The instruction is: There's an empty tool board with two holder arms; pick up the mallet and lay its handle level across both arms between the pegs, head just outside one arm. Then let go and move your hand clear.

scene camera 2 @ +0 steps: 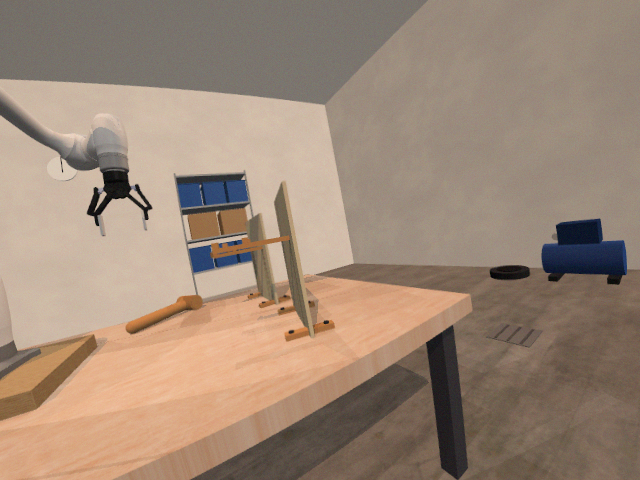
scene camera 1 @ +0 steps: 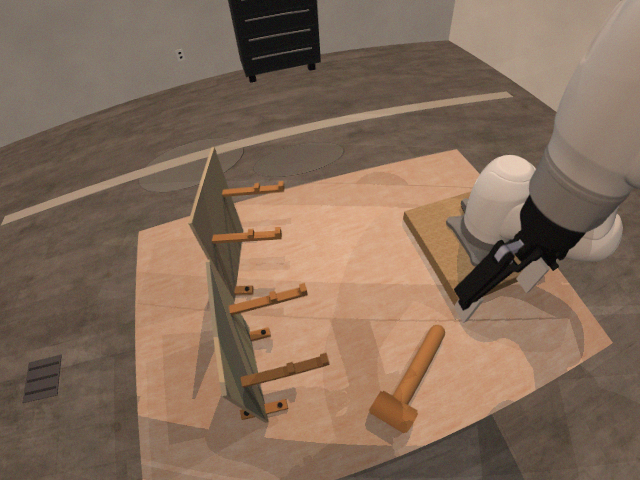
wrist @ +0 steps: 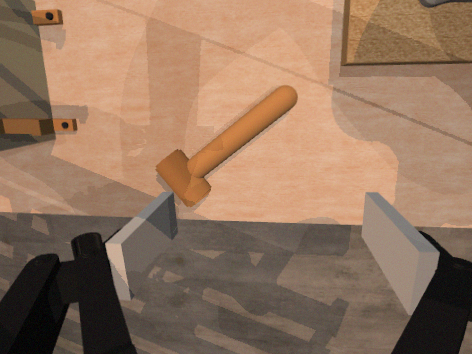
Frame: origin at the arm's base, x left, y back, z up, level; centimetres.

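Seen in the pictures: gripper, fingertip midpoint: (scene camera 2: 125,232) (scene camera 1: 493,299) (wrist: 265,213); arm's base at its link origin: (scene camera 1: 483,235).
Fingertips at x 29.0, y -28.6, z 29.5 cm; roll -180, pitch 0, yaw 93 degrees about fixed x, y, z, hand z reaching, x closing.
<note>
Pixels of each thing's middle, then the offset from my fingertips to it. Level surfaces: height alone.
- orange mallet at the middle of its body: (wrist: 229,141) (scene camera 1: 416,371) (scene camera 2: 165,313) dx +0.5, dy -7.2, dz -31.4 cm
- nearer board at the middle of its body: (scene camera 1: 265,345) (scene camera 2: 245,261) dx -11.0, dy -37.9, dz -18.2 cm
- farther board at the middle of its body: (scene camera 2: 268,261) (scene camera 1: 242,226) dx -43.2, dy -38.0, dz -17.4 cm
- table at its surface level: dz -33.9 cm
The orange mallet (scene camera 1: 421,364) (scene camera 2: 162,315) (wrist: 245,131) lies on the table, its head toward the near table edge in scene camera 1 and its handle slanting away toward the robot base. My gripper (scene camera 1: 500,294) (scene camera 2: 124,229) (wrist: 265,213) is wide open and empty, high above the table and apart from the mallet. Two upright grey-green boards stand at the left in scene camera 1. The nearer board (scene camera 1: 232,335) has two pegged holder arms (scene camera 1: 268,301) (scene camera 1: 284,370); the farther board (scene camera 1: 217,206) has two more (scene camera 1: 253,189) (scene camera 1: 248,236). All these arms are bare.
The robot base stands on a brown wooden block (scene camera 1: 431,245) (scene camera 2: 62,364) (wrist: 405,45) at the right of the table (scene camera 1: 310,248) in scene camera 1. Orange feet (scene camera 1: 276,407) (scene camera 2: 310,330) support the boards. A shelf unit with bins stands behind in scene camera 2.
</note>
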